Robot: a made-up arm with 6 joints.
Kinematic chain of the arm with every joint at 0, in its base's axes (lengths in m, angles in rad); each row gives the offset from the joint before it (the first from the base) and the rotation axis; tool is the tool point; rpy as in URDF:
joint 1: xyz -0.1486 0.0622 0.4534 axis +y
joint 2: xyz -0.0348 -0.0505 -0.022 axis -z
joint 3: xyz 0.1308 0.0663 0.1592 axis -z
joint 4: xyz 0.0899 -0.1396 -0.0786 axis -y
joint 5: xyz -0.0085 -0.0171 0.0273 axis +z
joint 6: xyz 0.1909 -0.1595 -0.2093 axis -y
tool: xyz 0.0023 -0.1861 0.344 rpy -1.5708 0 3.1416
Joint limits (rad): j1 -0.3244..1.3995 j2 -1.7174..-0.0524 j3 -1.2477..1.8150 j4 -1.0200..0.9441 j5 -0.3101..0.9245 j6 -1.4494..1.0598
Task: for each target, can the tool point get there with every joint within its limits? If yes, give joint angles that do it. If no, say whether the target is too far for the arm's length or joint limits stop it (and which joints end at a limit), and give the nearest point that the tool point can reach.
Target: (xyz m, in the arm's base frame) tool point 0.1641 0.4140 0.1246
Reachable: yes | joints 1.2501 -1.0421 -0.7719 0.3672 0.3039 0.5834
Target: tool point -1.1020 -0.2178 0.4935
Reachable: no: joint limits stop it (at a limit: joint 1, joint 2, joint 3, joint 4, joint 5, joint 6) | nearest point -0.8367 -0.2197 0.5317 | short by 0.268 m
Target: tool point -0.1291 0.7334 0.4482
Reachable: yes | joints 0.8809 -1.3635 -0.7994 -0.6254 0.4090 0.0057
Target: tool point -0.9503 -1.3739 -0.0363
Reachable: no: too far | nearest point -0.4227 -0.6113 0.1895 | short by 0.954 m
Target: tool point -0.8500 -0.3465 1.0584
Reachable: no: joint limits stop it (at a limit: joint 3, joint 4, joint 5, joint 6) | nearest point -0.6649 -0.2479 0.8988 | short by 0.264 m
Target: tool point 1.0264 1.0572 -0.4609
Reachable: no: too far | nearest point 0.4588 0.5641 -0.0192 | short by 0.872 m
